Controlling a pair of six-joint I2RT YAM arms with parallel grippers.
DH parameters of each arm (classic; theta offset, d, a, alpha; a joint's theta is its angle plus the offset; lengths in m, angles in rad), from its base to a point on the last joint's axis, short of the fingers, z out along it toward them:
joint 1: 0 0.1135 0.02 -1.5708
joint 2: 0 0 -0.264 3.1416
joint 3: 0.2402 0 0.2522 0
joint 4: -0.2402 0 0.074 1.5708
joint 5: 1.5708 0 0 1.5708
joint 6: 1.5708 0.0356 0 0
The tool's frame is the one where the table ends.
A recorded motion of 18 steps. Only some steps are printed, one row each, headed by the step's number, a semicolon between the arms.
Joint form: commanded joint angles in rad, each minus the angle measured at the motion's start. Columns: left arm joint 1, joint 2, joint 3, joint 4, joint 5, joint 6; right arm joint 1, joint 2, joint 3, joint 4, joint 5, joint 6.
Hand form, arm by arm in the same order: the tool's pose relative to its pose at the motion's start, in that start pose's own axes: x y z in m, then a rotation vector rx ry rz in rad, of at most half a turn. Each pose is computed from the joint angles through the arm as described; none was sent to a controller.
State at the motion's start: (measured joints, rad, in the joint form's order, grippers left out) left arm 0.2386 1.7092 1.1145 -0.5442 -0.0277 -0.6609; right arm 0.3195 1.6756 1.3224 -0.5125 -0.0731 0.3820
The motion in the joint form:
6: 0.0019 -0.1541 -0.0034 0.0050 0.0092 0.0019; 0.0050 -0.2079 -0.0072 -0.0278 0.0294 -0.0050
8: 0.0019 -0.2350 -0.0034 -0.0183 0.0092 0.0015; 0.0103 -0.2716 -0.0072 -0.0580 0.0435 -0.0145
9: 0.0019 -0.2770 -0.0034 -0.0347 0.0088 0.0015; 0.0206 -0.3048 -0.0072 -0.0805 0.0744 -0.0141
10: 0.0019 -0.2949 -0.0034 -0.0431 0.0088 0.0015; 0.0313 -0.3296 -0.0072 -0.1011 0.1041 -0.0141
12: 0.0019 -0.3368 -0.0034 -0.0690 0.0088 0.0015; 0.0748 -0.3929 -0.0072 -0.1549 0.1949 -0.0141
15: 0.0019 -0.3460 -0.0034 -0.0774 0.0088 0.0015; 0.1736 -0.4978 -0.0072 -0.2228 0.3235 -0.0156
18: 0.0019 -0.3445 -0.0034 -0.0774 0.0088 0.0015; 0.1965 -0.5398 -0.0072 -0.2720 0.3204 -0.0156
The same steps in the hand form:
6: -0.0057 -0.0024 -0.0493 0.1019 -0.1179 -0.0034; -0.0074 0.0095 -0.0749 -0.0399 -0.1697 -0.0186
8: -0.0044 -0.0005 -0.0752 0.1372 -0.1634 -0.0051; -0.0048 0.0115 -0.0980 -0.0419 -0.2046 -0.0322
9: -0.0027 0.0013 -0.0883 0.1526 -0.1839 -0.0057; -0.0017 0.0132 -0.1096 -0.0243 -0.2231 -0.0360
10: -0.0017 0.0023 -0.0939 0.1584 -0.1914 -0.0059; 0.0014 0.0147 -0.1181 -0.0057 -0.2351 -0.0402
12: 0.0014 0.0051 -0.1065 0.1682 -0.2040 -0.0063; 0.0117 0.0211 -0.1397 0.0445 -0.2669 -0.0595
15: 0.0023 0.0059 -0.1092 0.1687 -0.2047 -0.0063; 0.0317 0.0343 -0.1757 0.0773 -0.3276 -0.1078
18: 0.0023 0.0059 -0.1087 0.1677 -0.2035 -0.0063; 0.0411 0.0345 -0.1889 0.0613 -0.3146 -0.1246

